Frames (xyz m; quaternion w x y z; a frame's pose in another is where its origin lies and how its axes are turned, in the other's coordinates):
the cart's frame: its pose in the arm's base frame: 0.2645 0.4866 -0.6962 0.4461 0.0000 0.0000 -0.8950
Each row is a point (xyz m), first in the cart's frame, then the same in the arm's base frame.
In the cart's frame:
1: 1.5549 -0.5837 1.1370
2: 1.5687 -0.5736 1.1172
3: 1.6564 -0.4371 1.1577
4: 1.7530 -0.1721 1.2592
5: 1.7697 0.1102 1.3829
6: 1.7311 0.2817 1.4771
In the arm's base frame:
1: -1.1376 -0.4036 0.4408
2: -1.1379 -0.4207 0.4210
3: -1.0817 -0.5729 0.4615
4: -0.9282 -0.8096 0.5630
5: -0.7129 -0.9928 0.6867
6: -0.5527 -1.0653 0.7809

